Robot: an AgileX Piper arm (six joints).
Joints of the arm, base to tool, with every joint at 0 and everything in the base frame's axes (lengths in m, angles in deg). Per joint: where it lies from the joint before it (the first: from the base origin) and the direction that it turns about. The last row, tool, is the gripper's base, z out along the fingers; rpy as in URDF.
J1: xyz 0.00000 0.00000 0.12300 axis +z
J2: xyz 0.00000 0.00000 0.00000 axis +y
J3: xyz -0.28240 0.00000 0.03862 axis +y
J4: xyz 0.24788 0.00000 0.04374 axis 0.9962 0 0.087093
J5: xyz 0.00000 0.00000 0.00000 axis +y
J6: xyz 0.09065 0.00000 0.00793 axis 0.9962 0 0.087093
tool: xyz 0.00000 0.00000 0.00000 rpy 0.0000 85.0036 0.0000
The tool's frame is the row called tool.
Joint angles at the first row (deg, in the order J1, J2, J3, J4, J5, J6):
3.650, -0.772, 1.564, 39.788, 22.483, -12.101
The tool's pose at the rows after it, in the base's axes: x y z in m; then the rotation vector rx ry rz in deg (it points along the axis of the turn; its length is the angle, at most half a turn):
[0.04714 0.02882 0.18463 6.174 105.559 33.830]
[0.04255 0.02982 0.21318 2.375 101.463 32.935]
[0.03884 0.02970 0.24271 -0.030 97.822 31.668]
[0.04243 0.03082 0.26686 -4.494 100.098 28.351]
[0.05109 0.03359 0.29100 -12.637 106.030 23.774]
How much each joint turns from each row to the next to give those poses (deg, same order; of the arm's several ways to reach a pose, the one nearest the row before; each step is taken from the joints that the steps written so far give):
-0.006, 0.004, -1.772, 1.012, 3.199, -2.561
0.002, -0.005, -5.244, -0.009, 1.391, -1.983
0.000, 1.534, -5.518, -0.404, 0.370, -1.230
-0.002, 5.406, -5.884, -2.763, 2.901, -1.929
0.009, 7.619, -7.312, -3.946, 6.517, -3.653

